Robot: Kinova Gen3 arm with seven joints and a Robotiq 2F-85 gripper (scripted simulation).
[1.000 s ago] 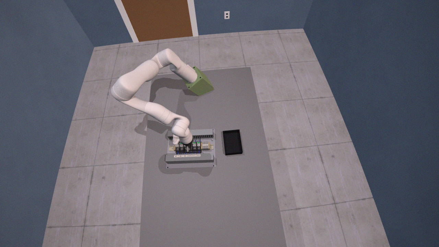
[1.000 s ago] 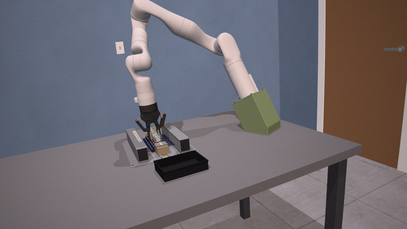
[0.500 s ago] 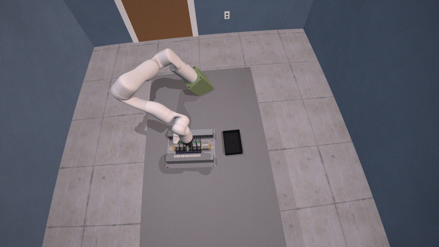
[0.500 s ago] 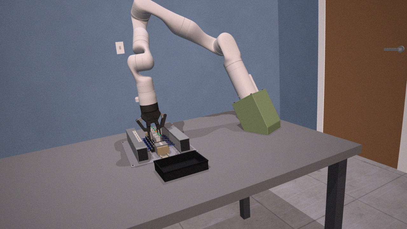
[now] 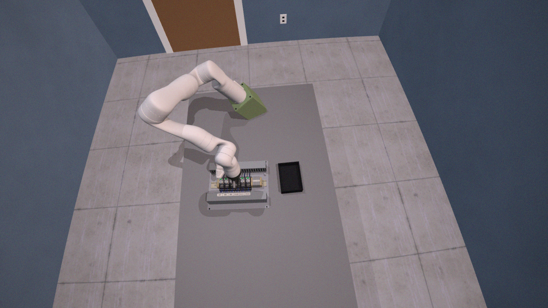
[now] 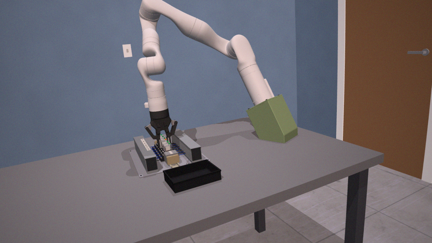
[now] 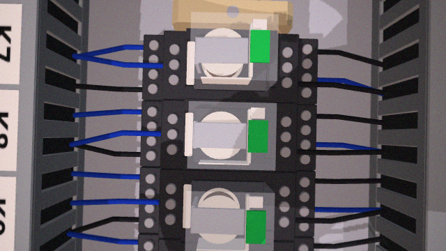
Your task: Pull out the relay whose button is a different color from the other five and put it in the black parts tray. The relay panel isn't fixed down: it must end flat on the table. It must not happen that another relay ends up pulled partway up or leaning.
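The relay is 10 mm below my hand. Round my hand: black parts tray 280 mm to the left, 40 mm below, 20 mm behind; then relay panel 30 mm below.
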